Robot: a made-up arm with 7 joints.
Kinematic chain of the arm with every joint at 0, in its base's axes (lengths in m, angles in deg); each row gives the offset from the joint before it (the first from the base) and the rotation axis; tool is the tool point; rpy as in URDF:
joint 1: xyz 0 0 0.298 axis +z
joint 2: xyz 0 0 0 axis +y
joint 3: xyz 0 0 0.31 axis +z
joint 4: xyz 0.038 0 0 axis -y
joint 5: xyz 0.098 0 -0.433 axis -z
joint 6: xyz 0 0 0 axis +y
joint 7: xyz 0.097 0 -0.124 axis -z
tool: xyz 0 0 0 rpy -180 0 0
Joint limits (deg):
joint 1: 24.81..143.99
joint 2: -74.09..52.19
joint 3: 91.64..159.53
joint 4: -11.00..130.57
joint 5: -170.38..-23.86
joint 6: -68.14..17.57
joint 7: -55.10..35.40
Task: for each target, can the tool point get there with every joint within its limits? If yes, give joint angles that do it. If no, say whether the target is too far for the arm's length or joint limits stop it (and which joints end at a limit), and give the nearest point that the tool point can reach.
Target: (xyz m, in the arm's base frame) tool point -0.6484 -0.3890 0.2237
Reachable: yes | joints 48.40 -59.74 136.27 116.84 -108.88 -24.29 -11.04
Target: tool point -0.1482 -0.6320 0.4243
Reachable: yes | joints 127.51 -14.70 120.51 65.68 -42.70 3.90 -25.42
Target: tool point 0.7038 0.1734 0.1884
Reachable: no: joint limits stop it (at a limit: joint 1, joint 2, joint 3, joint 4, joint 6) | nearest point 0.2545 0.0683 0.2153 | short by 0.462 m
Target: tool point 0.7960 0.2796 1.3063
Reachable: no: too far | nearest point 0.4004 0.2416 1.0260 | short by 0.486 m
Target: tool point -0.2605 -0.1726 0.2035
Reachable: yes | joints 61.83 11.42 122.39 6.37 -61.69 -35.02 -46.78
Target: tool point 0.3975 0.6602 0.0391
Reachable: no: joint limits stop it (at a limit: joint 1, joint 2, joint 5, joint 6) | nearest point 0.0953 0.3287 0.1880 | short by 0.473 m
